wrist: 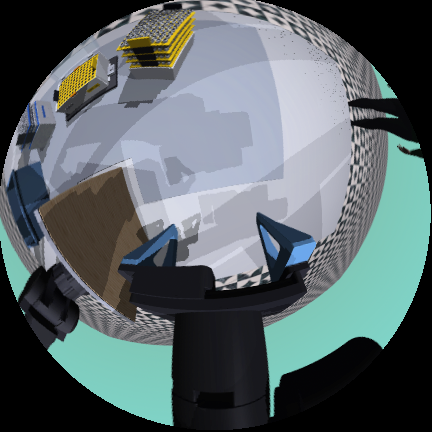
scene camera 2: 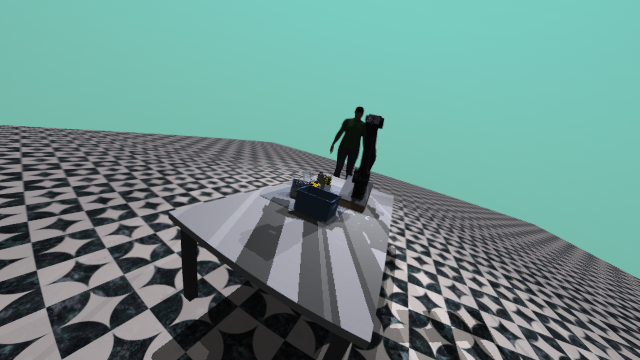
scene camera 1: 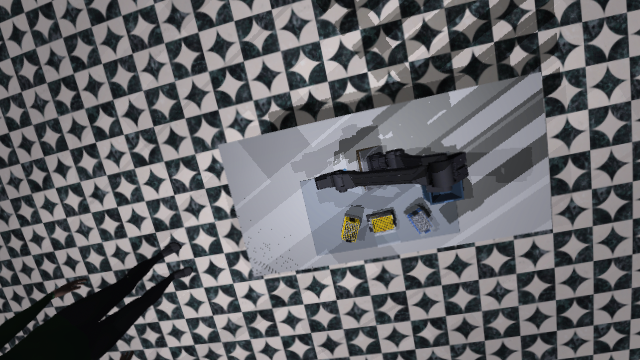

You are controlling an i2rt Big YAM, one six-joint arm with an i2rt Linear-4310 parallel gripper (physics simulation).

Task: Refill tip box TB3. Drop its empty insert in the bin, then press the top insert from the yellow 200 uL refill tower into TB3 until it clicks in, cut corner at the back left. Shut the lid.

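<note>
The yellow refill tower (scene camera 1: pixel 351 229) (wrist: pixel 157 45) is a stack of yellow inserts with grey tips on a light base. Beside it, a light tip box (scene camera 1: pixel 383 223) (wrist: pixel 82 90) holds a yellow insert whose holes look empty; its label is unreadable, and I take it as TB3. Its lid cannot be made out clearly. The blue bin (scene camera 1: pixel 444 195) (scene camera 2: pixel 317 202) (wrist: pixel 30 202) stands past the boxes, partly under the arm in scene camera 1. My gripper (wrist: pixel 214 222) is open and empty, high above the table and well apart from the tower and box.
A blue-edged stack (scene camera 1: pixel 420 220) (wrist: pixel 40 120) stands between the tip box and the bin. A wooden base board (wrist: pixel 90 230) lies at the lower left in the wrist view. The arm (scene camera 1: pixel 385 178) (scene camera 2: pixel 369 150) reaches over the table (scene camera 1: pixel 270 190). A person (scene camera 2: pixel 353 132) stands beyond the table.
</note>
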